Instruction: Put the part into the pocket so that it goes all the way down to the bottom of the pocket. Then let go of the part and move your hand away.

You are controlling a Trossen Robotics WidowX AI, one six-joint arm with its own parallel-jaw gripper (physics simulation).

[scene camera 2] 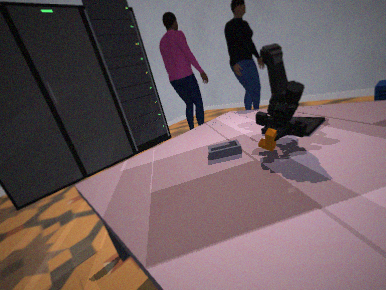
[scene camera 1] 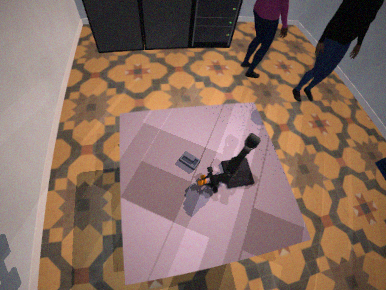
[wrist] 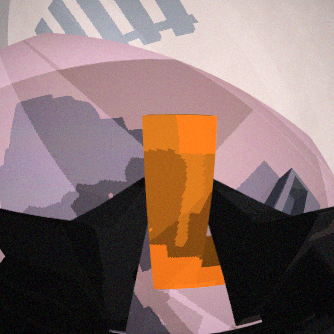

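Observation:
The orange part [scene camera 1: 202, 180] [scene camera 2: 268, 141] [wrist: 179, 200] is a stepped, angular piece. My gripper [scene camera 1: 205, 180] [scene camera 2: 272, 132] [wrist: 176, 184] is shut on it, with one black finger on each side in the wrist view. The part hangs over the table, outside the pocket. The grey block [scene camera 1: 183, 160] [scene camera 2: 225, 153] [wrist: 285, 188] with the pocket in its top lies on the table, apart from the part. It is up and left of the gripper in scene camera 1, left of it in scene camera 2, and at the right in the wrist view. The pocket's bottom is hidden.
The arm's black base [scene camera 1: 242, 176] [scene camera 2: 311, 126] stands on the pink table [scene camera 1: 150, 235] [scene camera 2: 200, 220], beside the gripper. Shadows and light bands cross the table top. Dark cabinets [scene camera 1: 167, 25] [scene camera 2: 45, 95] and two people stand beyond the table.

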